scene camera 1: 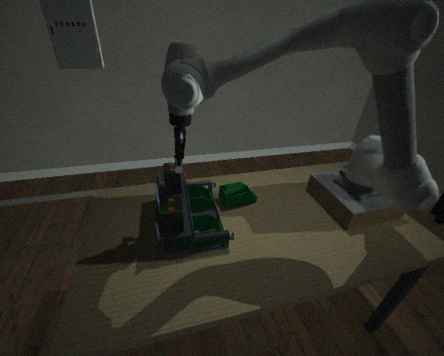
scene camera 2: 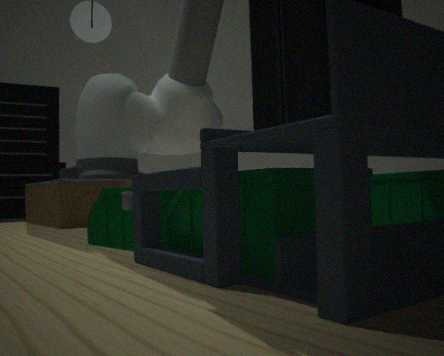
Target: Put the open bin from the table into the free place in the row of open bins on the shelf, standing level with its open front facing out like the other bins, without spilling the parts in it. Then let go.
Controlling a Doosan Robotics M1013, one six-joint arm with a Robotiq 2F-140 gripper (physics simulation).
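Where they show: gripper, fingertip midpoint: (scene camera 1: 178, 172); arm's base, link origin: (scene camera 1: 357, 187) (scene camera 2: 107, 181).
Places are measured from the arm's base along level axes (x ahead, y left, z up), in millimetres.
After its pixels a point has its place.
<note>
The loose green open bin (scene camera 1: 237, 194) {y -144, x 601, z -26 mm} (scene camera 2: 107, 220) {y -248, x 552, z -67 mm} stands on the table just right of the dark grey shelf rack (scene camera 1: 187, 220) {y -3, x 873, z 1 mm} (scene camera 2: 219, 212) {y -295, x 845, z -49 mm}. Two green bins (scene camera 1: 199, 200) {y -163, x 785, z -38 mm} (scene camera 1: 206, 224) {y -36, x 785, z -75 mm} sit in the rack's right row; they also show in the scene camera 2 view (scene camera 2: 270, 212) {y -273, x 871, z -50 mm}. Dark bins with orange parts (scene camera 1: 170, 205) {y 6, x 933, z 97 mm} fill the rack's left row. My gripper (scene camera 1: 178, 163) {y -104, x 881, z 167 mm} points straight down over the far end of that left row, shut and empty, well left of the loose bin. In the scene camera 2 view it is hidden.
The arm's base (scene camera 1: 367, 160) {y 50, x 83, z 193 mm} (scene camera 2: 107, 116) {y -31, x 75, z 155 mm} stands on a wooden block (scene camera 1: 344, 208) {y 101, x 173, z -16 mm} (scene camera 2: 65, 203) {y -167, x 159, z -50 mm} at the table's right. The table's front edge (scene camera 1: 242, 312) {y 351, x 773, z -102 mm} curves. A table leg (scene camera 1: 383, 309) shows at the lower right. The scene is dim.
</note>
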